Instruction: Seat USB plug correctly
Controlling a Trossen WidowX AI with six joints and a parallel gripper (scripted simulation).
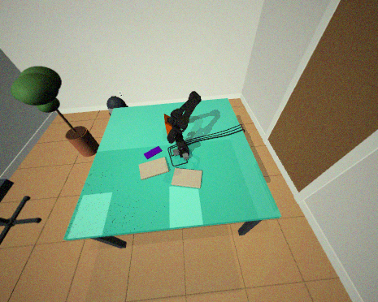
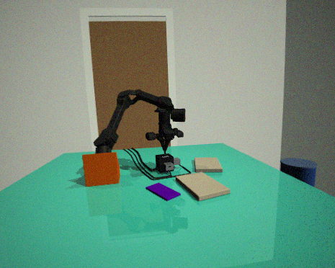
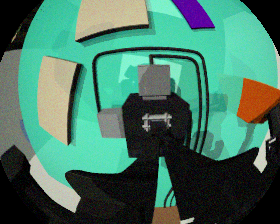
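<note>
My gripper tip is now 20 mm above the usb plug. The rest, counted from my gripper tip: purple card (240 mm to the right, 100 mm below, 30 mm behind).
</note>
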